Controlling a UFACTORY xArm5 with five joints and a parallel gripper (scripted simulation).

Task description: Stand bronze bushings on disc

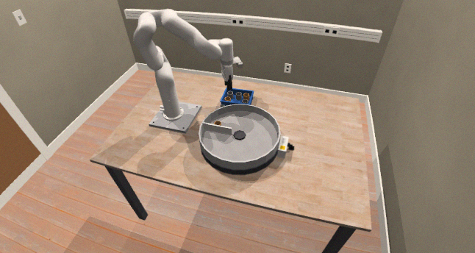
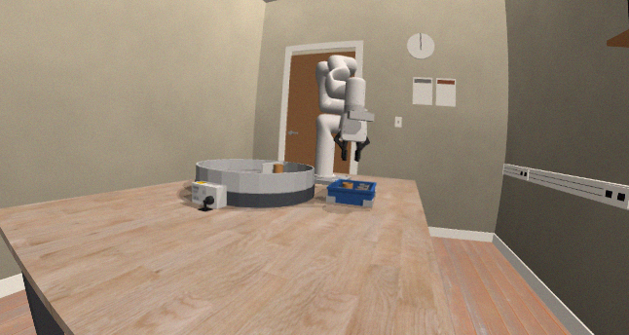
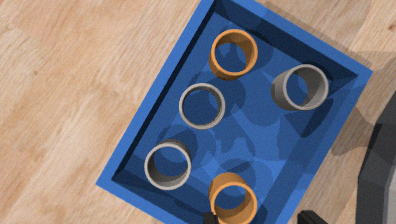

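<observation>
My hand is 12 cm above the blue crate, 5 cm short of it and 3 cm to the right of it. Also, from my hand: grey turntable disc 30 cm to the right, 16 cm ahead, 9 cm below.
</observation>
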